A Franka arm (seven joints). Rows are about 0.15 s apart.
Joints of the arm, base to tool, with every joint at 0 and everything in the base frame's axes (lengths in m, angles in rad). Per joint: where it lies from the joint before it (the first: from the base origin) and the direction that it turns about. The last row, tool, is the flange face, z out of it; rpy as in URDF.
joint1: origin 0 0 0.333 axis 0 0 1
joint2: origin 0 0 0 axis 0 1 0
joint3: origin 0 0 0.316 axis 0 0 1
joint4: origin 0.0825 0 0 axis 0 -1 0
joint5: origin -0.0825 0 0.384 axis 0 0 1
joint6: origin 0 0 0 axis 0 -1 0
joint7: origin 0.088 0 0 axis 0 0 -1
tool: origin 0 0 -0.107 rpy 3.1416 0 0
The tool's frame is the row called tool.
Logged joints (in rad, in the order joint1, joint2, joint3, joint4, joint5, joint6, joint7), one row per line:
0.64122, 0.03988, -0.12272, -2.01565, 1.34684, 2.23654, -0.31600
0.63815, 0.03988, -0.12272, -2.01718, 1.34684, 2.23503, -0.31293
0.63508, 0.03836, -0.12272, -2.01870, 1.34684, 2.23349, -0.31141
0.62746, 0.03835, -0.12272, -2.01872, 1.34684, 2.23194, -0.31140
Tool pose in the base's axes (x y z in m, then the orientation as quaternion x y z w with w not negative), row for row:
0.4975, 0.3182, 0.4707, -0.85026, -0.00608, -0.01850, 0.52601
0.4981, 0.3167, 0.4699, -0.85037, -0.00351, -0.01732, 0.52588
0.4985, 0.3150, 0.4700, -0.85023, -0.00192, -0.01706, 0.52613
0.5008, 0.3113, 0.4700, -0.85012, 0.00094, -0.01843, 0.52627
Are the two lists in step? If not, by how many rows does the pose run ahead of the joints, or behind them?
They are in step.
